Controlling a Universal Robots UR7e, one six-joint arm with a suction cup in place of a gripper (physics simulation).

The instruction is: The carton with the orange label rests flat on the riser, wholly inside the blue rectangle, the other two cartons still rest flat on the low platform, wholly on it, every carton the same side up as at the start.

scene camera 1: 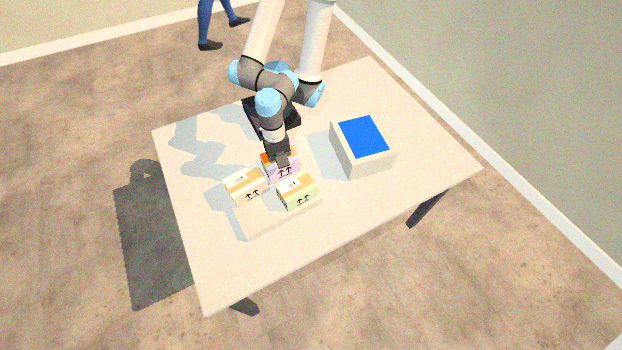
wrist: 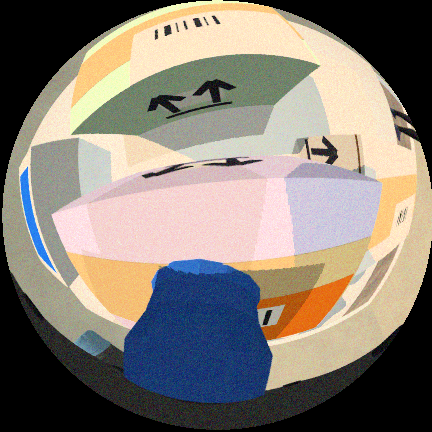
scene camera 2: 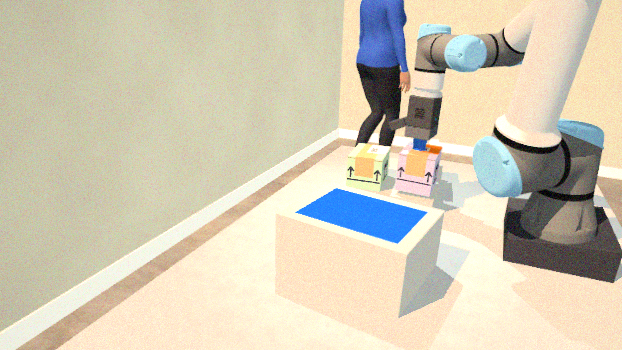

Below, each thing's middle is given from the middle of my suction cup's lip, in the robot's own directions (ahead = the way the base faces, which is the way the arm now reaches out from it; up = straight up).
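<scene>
There is the cream carton (scene camera 1: 245, 185), and my suction cup is now 15 cm to the left of it, 4 cm short of it and 8 cm above it. The low platform (wrist: 331, 99) is 6 cm to the right of my suction cup, 8 cm ahead of it and 14 cm below it. As for the riser (scene camera 2: 375, 250), I find it 37 cm to the left of my suction cup and 2 cm behind it, at 10 cm below.
</scene>
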